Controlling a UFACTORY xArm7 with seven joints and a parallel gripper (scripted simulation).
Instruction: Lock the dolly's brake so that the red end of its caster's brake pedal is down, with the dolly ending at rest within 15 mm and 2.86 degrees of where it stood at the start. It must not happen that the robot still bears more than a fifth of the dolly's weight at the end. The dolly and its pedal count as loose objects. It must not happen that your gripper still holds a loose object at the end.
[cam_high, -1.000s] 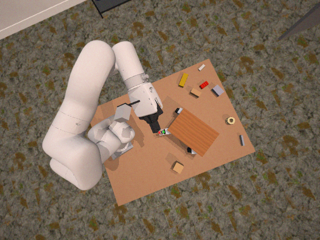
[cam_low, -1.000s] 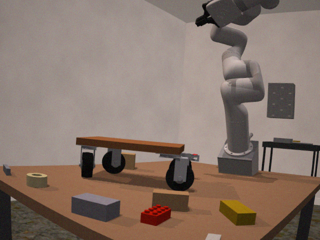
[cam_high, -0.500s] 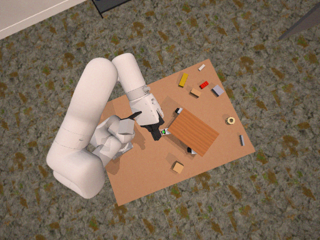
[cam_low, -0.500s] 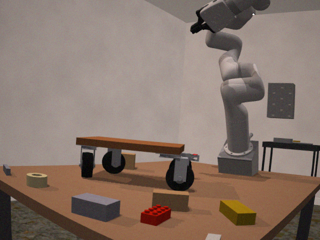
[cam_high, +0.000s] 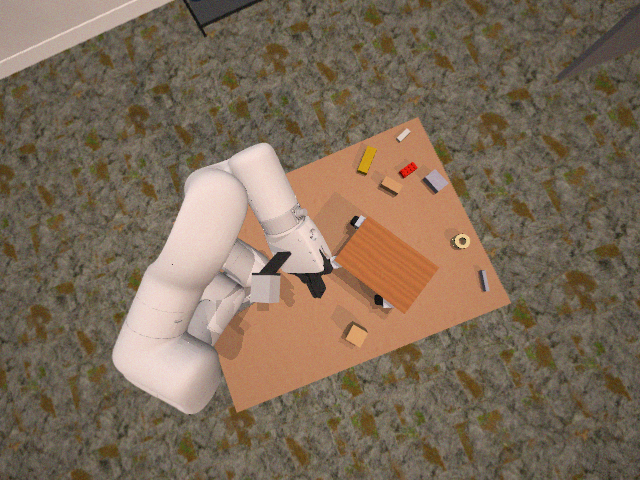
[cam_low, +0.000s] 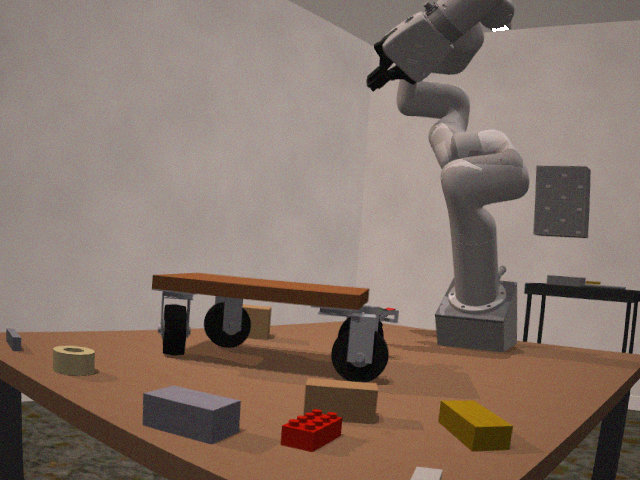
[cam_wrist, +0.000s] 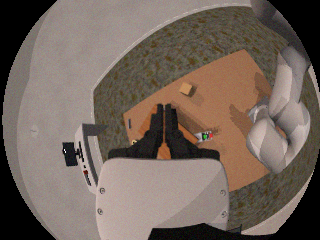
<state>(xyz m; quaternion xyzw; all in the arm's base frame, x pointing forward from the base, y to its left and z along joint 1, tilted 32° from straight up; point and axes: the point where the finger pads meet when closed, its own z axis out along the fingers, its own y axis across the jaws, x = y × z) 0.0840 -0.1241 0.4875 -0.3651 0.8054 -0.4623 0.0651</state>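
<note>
Right now the brake pedal is 10 mm behind my hand, 50 mm to the left of it and 420 mm below it. Round my hand: tan cube 70 mm ahead, 230 mm to the right, 470 mm below; then yellow block 240 mm ahead, 440 mm to the left, 490 mm below; then tan block 320 mm ahead, 310 mm to the left, 480 mm below.
</note>
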